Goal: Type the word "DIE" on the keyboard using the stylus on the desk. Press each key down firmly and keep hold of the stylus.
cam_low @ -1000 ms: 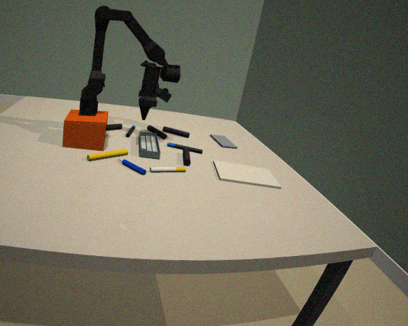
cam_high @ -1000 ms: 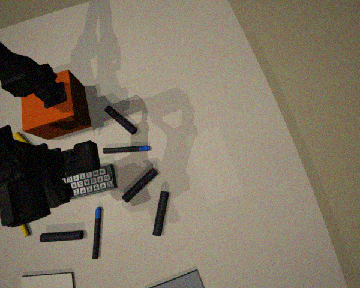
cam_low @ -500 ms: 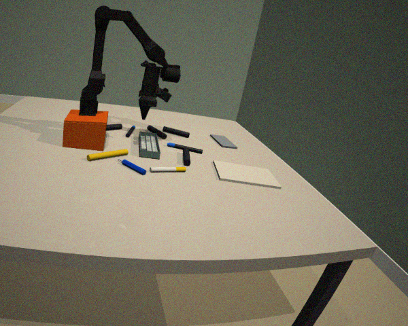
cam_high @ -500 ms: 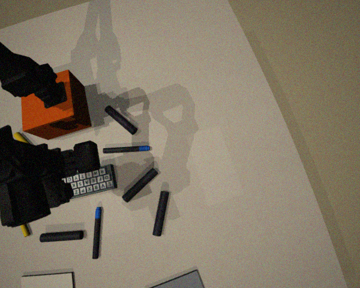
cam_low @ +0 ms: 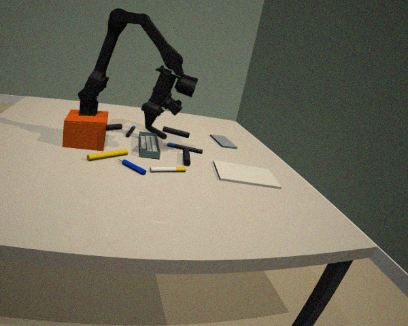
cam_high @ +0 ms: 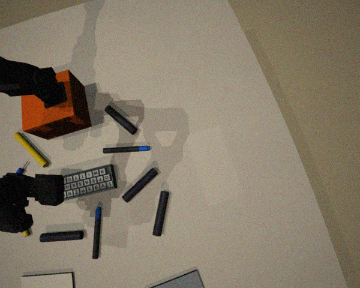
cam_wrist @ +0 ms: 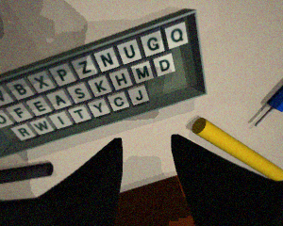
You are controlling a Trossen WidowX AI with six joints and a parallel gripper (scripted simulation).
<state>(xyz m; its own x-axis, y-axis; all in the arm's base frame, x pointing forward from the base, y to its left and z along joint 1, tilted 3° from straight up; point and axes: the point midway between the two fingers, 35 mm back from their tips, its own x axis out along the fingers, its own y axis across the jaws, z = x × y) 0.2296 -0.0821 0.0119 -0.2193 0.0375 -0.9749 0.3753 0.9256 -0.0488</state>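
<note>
Right now the yellow marker is 140 mm behind my gripper tip, 80 mm to the right of it and 80 mm below it. From my gripper tip the other things lie so: white-and-yellow pen: 60 mm ahead, 160 mm to the right, 80 mm below; grey card: 400 mm ahead, 200 mm to the left, 90 mm below; white pad: 340 mm ahead, 150 mm to the right, 90 mm below.
</note>
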